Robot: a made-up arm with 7 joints. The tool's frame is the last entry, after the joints.
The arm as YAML. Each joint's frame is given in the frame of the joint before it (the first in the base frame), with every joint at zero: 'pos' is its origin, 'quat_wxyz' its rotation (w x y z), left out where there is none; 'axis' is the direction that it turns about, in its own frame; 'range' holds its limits. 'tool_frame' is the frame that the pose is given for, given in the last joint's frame.
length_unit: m
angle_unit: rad
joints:
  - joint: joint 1
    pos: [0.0, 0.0, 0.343]
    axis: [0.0, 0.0, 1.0]
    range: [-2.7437, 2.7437]
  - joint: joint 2
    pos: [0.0, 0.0, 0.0]
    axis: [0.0, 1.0, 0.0]
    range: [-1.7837, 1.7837]
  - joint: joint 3
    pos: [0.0, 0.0, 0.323]
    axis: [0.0, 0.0, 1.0]
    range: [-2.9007, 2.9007]
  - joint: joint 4
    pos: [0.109, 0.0, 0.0]
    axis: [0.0, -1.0, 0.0]
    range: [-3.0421, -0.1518]
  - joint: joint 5
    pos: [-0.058, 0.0, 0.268]
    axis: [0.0, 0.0, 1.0]
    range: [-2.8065, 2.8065]
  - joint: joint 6
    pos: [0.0, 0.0, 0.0]
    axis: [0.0, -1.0, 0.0]
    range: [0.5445, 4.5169]
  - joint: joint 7
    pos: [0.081, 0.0, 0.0]
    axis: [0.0, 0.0, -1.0]
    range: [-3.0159, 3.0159]
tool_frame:
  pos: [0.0, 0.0, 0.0]
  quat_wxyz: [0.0, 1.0, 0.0, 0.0]
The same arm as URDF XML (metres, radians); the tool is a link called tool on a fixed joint. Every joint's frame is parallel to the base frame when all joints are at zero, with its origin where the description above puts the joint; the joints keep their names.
<robot name="arm">
  <joint name="tool_fixed" type="fixed">
    <parent link="link7"/>
    <child link="tool"/>
    <origin xyz="0 0 0" rpy="3.1416 0 0"/>
  </joint>
  <joint name="joint 7" type="revolute">
    <parent link="link6"/>
    <child link="link7"/>
    <origin xyz="0.081 0 0" rpy="0 0 0"/>
    <axis xyz="0 0 -1"/>
    <limit lower="-3.0159" upper="3.0159"/>
  </joint>
  <joint name="joint 6" type="revolute">
    <parent link="link5"/>
    <child link="link6"/>
    <origin xyz="0 0 0" rpy="0 0 0"/>
    <axis xyz="0 -1 0"/>
    <limit lower="0.5445" upper="4.5169"/>
  </joint>
  <joint name="joint 5" type="revolute">
    <parent link="link4"/>
    <child link="link5"/>
    <origin xyz="-0.058 0 0.268" rpy="0 0 0"/>
    <axis xyz="0 0 1"/>
    <limit lower="-2.8065" upper="2.8065"/>
  </joint>
  <joint name="joint 4" type="revolute">
    <parent link="link3"/>
    <child link="link4"/>
    <origin xyz="0.109 0 0" rpy="0 0 0"/>
    <axis xyz="0 -1 0"/>
    <limit lower="-3.0421" upper="-0.1518"/>
  </joint>
  <joint name="joint 3" type="revolute">
    <parent link="link2"/>
    <child link="link3"/>
    <origin xyz="0 0 0.323" rpy="0 0 0"/>
    <axis xyz="0 0 1"/>
    <limit lower="-2.9007" upper="2.9007"/>
  </joint>
  <joint name="joint 2" type="revolute">
    <parent link="link1"/>
    <child link="link2"/>
    <origin xyz="0 0 0" rpy="0 0 0"/>
    <axis xyz="0 1 0"/>
    <limit lower="-1.7837" upper="1.7837"/>
  </joint>
  <joint name="joint 1" type="revolute">
    <parent link="base_link"/>
    <child link="link1"/>
    <origin xyz="0 0 0.343" rpy="0 0 0"/>
    <axis xyz="0 0 1"/>
    <limit lower="-2.7437" upper="2.7437"/>
  </joint>
  <link name="base_link"/>
  <link name="link1"/>
  <link name="link2"/>
  <link name="link3"/>
  <link name="link4"/>
  <link name="link5"/>
  <link name="link6"/>
  <link name="link7"/>
  <link name="tool"/>
</robot>

